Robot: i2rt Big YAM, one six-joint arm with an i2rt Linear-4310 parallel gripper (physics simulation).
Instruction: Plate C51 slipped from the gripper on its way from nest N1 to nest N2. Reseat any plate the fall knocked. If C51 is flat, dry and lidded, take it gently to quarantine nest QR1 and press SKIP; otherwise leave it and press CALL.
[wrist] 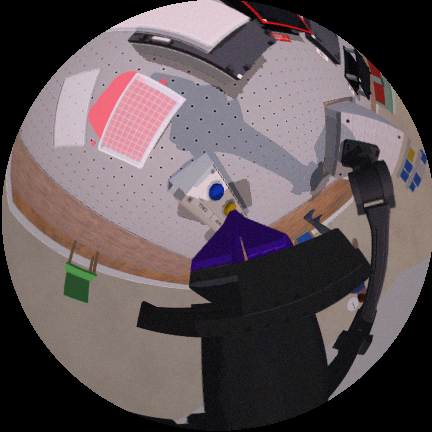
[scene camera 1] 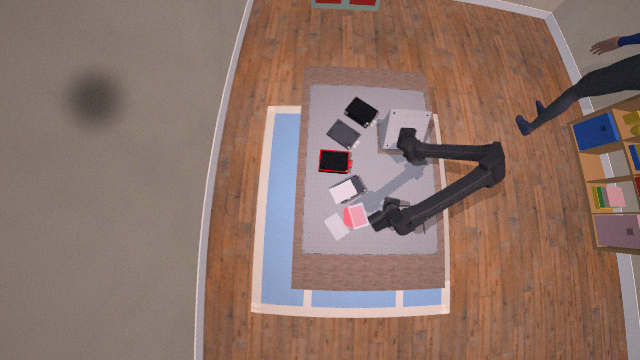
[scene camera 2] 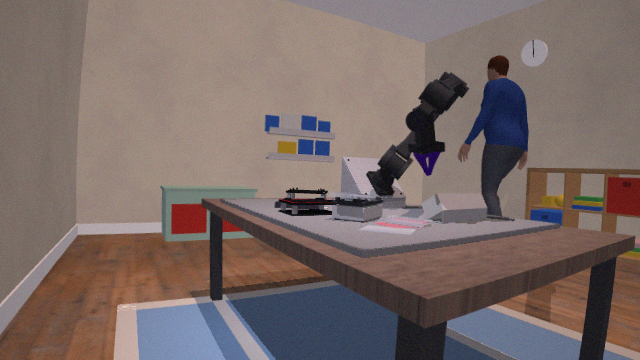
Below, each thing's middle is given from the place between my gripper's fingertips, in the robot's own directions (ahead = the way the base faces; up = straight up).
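Labels:
There is the pink well plate (wrist: 145, 106), and my hand is 4 cm to the right of it, 13 cm short of it and 13 cm above it. I also see the white sheet (wrist: 70, 117), which lies 10 cm to the left of my hand, 13 cm below it and 24 cm ahead of it.

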